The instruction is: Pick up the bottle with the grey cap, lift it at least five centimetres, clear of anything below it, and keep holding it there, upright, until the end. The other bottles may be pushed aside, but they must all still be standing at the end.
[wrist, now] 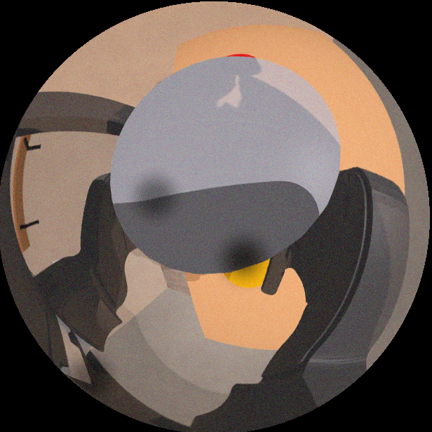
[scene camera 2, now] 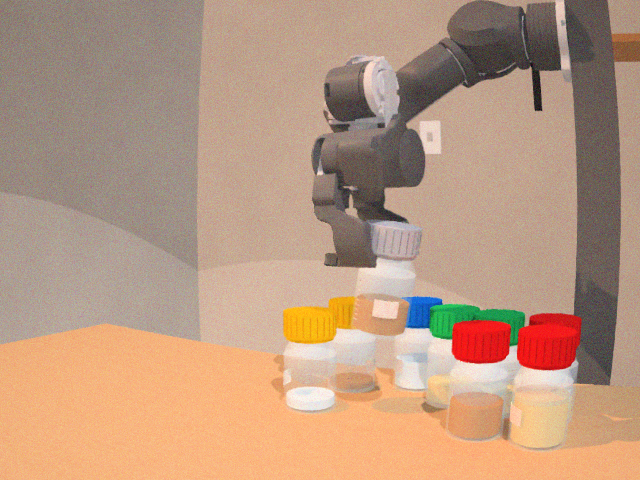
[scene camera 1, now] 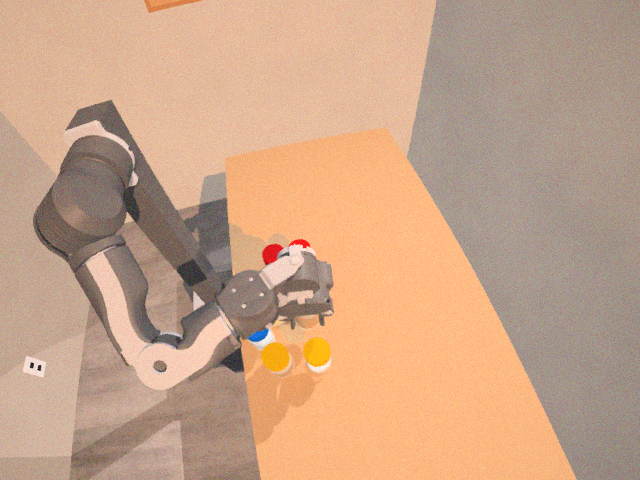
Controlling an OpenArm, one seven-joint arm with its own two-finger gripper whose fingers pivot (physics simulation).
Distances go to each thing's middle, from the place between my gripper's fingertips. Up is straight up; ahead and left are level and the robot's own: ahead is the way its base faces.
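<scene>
My hand is 10 cm above the yellow-capped bottle (scene camera 2: 310, 360) and 6 cm to the left of it. As for the blue-capped bottle (scene camera 2: 410, 353), it is 10 cm below my hand, 11 cm behind it and 2 cm to the left of it.
</scene>
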